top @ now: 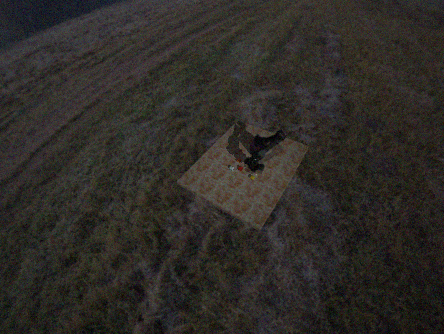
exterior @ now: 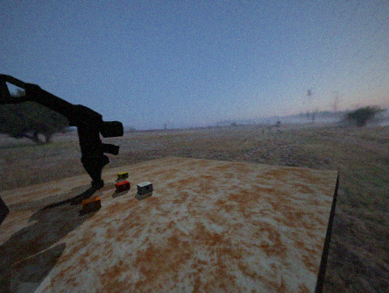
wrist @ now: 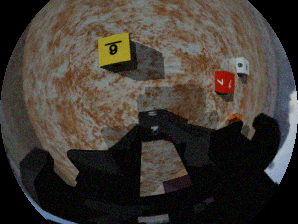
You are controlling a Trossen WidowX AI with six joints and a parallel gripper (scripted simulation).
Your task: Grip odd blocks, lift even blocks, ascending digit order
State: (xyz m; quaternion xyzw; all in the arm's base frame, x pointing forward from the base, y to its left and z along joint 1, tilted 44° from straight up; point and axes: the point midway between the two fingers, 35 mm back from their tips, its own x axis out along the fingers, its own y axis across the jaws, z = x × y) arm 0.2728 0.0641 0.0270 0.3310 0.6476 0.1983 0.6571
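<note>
The dark block is right at my gripper tip. The rest, counted from my gripper tip: orange block: 180 mm to the right, 60 mm behind; then red block: 130 mm to the right, 30 mm ahead; then yellow block: 90 mm ahead, 20 mm to the left.
</note>
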